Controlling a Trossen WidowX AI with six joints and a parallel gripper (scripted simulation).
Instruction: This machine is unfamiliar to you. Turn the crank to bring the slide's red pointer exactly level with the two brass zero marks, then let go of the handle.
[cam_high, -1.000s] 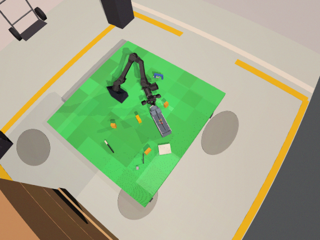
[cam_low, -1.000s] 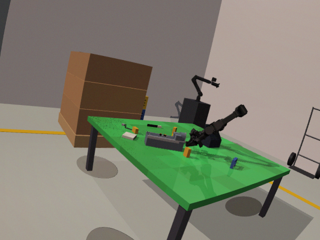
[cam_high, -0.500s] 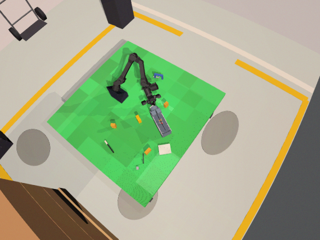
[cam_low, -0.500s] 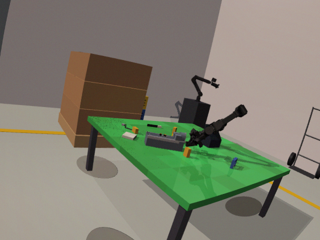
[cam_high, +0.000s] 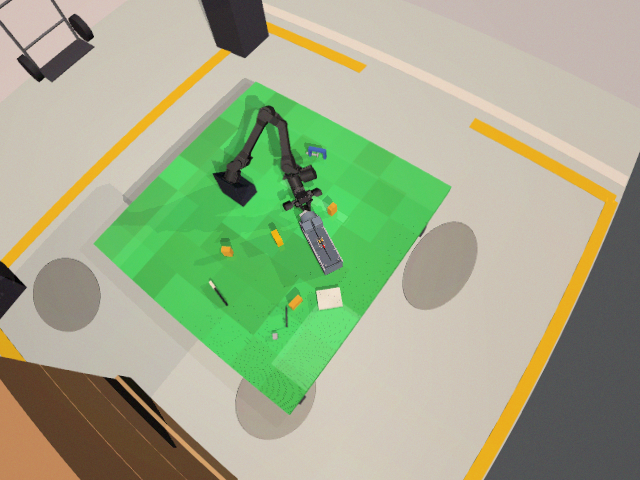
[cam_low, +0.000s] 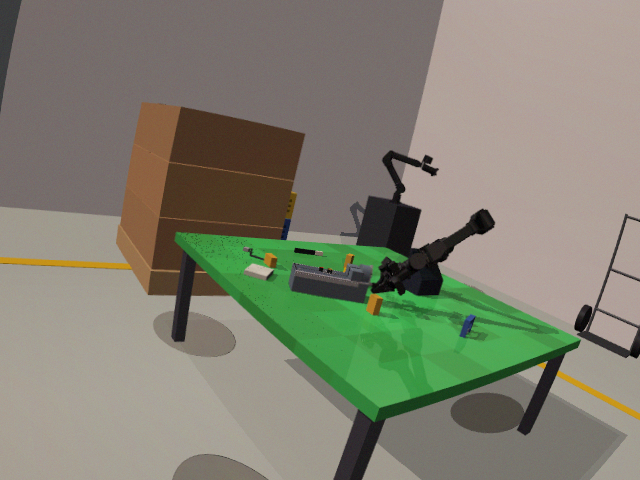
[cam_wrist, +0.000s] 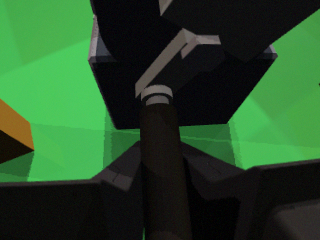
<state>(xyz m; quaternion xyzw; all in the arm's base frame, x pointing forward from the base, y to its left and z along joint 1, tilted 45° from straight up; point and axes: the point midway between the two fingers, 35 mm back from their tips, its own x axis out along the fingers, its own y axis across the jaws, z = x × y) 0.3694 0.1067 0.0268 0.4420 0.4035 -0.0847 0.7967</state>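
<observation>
Right now the dark handle is 30 mm above my gripper tip, 20 mm behind it and 10 mm to the left of it. The rest, counted from my gripper tip: blue bracket: 320 mm to the left, 180 mm behind; red pointer: 160 mm ahead, 110 mm to the right, 50 mm above; white pad: 300 mm ahead, 280 mm to the right, 20 mm below.
</observation>
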